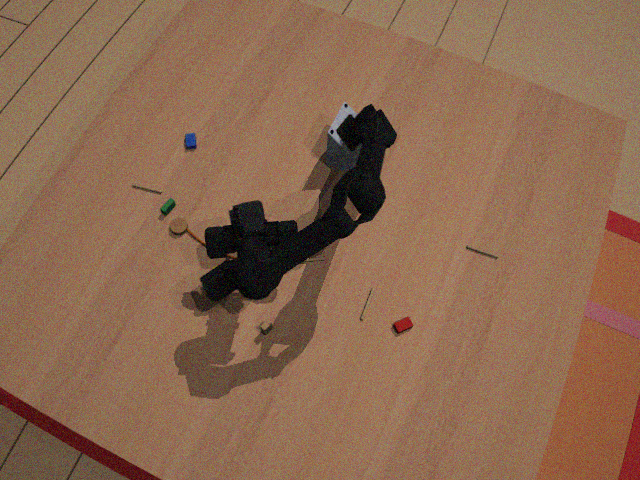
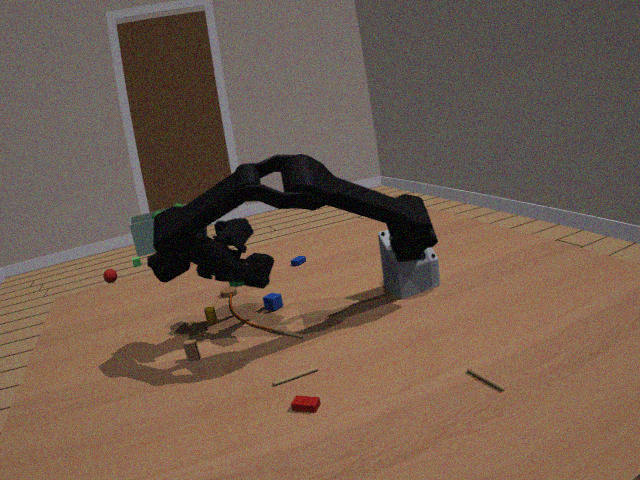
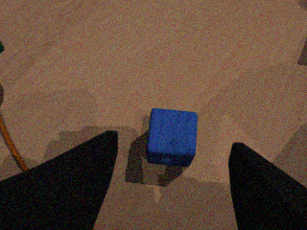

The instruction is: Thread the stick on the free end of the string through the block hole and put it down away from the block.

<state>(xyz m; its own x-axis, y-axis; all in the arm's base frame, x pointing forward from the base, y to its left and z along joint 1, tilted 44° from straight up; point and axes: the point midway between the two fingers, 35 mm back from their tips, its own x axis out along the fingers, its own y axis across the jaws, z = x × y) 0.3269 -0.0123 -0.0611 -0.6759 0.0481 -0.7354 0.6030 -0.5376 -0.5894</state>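
The thin wooden stick lies 10 mm behind my gripper tip, 120 mm to the left of it and 70 mm below it. From my gripper tip the other things lie so: tan wooden block 160 mm ahead, 140 mm to the left, 60 mm below; yellow cylinder 120 mm ahead, 20 mm to the right, 60 mm below; round wooden button 70 mm ahead, 170 mm to the right, 70 mm below.
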